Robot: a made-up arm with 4 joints. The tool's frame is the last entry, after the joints.
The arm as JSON. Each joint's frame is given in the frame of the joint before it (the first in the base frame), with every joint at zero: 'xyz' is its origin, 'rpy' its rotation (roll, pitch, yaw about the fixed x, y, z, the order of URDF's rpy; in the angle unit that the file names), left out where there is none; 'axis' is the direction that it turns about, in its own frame. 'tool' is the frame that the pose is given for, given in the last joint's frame.
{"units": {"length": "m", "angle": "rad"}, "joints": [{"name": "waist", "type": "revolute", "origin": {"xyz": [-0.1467, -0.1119, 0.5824], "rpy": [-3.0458, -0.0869, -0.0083]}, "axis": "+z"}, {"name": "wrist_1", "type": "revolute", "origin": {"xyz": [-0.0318, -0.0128, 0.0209], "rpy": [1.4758, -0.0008, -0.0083]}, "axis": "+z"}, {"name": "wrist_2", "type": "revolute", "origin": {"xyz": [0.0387, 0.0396, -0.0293], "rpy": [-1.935, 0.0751, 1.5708]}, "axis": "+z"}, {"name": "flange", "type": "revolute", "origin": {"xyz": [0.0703, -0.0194, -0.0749], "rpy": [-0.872, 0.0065, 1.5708]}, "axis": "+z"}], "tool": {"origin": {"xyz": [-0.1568, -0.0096, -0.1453], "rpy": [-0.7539, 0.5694, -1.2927]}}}
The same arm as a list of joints. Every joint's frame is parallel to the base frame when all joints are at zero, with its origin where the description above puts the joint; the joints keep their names.
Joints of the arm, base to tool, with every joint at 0 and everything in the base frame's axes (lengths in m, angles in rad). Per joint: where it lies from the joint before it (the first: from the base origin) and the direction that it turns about. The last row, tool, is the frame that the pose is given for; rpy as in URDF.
waist: axis 0.087197 0.094896 -0.991661 origin -0.1467 -0.1119 0.5824
wrist_1: axis -0.0001 1 0.0001 origin -0.0299 0.0150 -0.0223
wrist_2: axis -0.933167 -0.355287 -0.054498 origin 0.0420 -0.0293 -0.0361
flange: axis -0.66508 -0.174995 0.725979 origin 0.0692 0.0394 -0.0677
tool: origin 0.0347 0.1680 -0.1279 rpy 0.0498 1.1654 -1.8049

